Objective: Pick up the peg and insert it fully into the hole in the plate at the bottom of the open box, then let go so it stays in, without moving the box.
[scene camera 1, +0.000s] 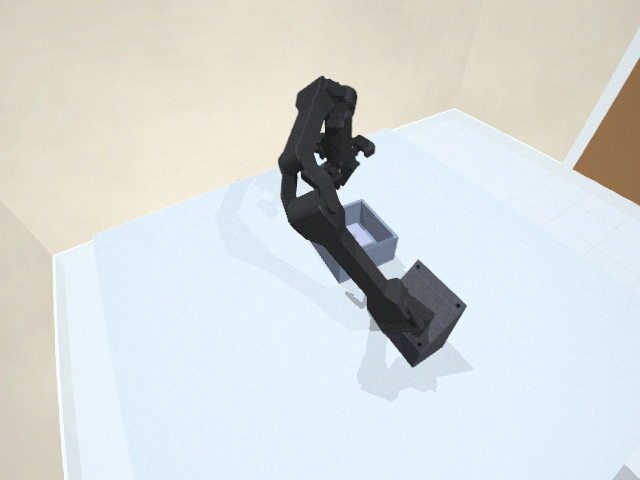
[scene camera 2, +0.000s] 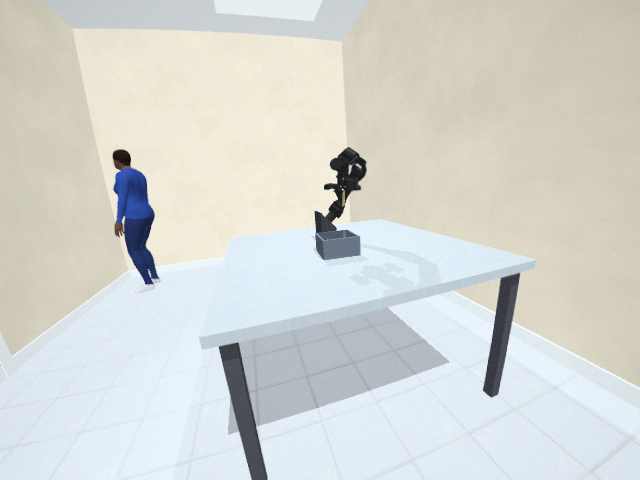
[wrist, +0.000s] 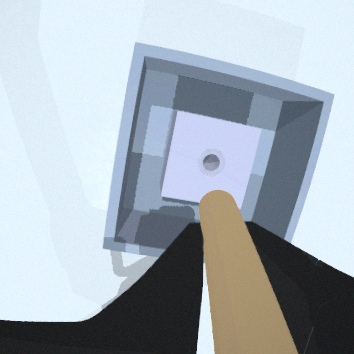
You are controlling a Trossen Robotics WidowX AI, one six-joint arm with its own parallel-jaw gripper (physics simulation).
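Seen in the pictures: gripper, fingertip midpoint: (scene camera 1: 339, 187) (scene camera 2: 342, 204) (wrist: 219, 233); arm's base at its link origin: (scene camera 1: 415, 316) (scene camera 2: 327, 220).
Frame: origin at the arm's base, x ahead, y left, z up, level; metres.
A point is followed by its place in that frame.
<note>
My gripper (scene camera 2: 343, 190) (wrist: 219, 233) {z 0.133, x 0.328, y -0.050 m} is shut on a tan, round peg (scene camera 2: 343, 198) {z 0.163, x 0.337, y -0.049 m} (wrist: 235, 260) {z 0.168, x 0.339, y -0.045 m} and holds it above the open box. In scene camera 2 the peg hangs upright, clear above the box's rim. The blue-grey box (scene camera 1: 383, 251) {z -0.058, x 0.211, y -0.119 m} (scene camera 2: 340, 249) {z -0.076, x 0.404, y -0.114 m} (wrist: 119, 145) {z -0.022, x 0.335, y 0.001 m} stands on the table. On its bottom lies a pale lilac plate (scene camera 1: 359, 233) {z -0.062, x 0.308, y -0.116 m} (wrist: 190, 145) {z -0.062, x 0.330, y -0.066 m} with a round hole (wrist: 211, 162). In the wrist view the peg's tip shows just below the hole and overlaps the plate's near edge. In scene camera 1 the arm hides part of the box and the hole.
The arm's dark base block (scene camera 1: 436, 299) {z 0.044, x -0.011, y -0.040 m} (scene camera 2: 322, 223) {z 0.003, x 0.078, y -0.067 m} stands close beside the box on the pale table (scene camera 1: 232, 387) {z -0.120, x 0.163, y 0.396 m} (scene camera 2: 279, 289) {z -0.120, x 0.600, y -0.468 m}. The arm arches over one side of the box in scene camera 1. A person in blue (scene camera 2: 135, 206) stands on the floor away from the table.
</note>
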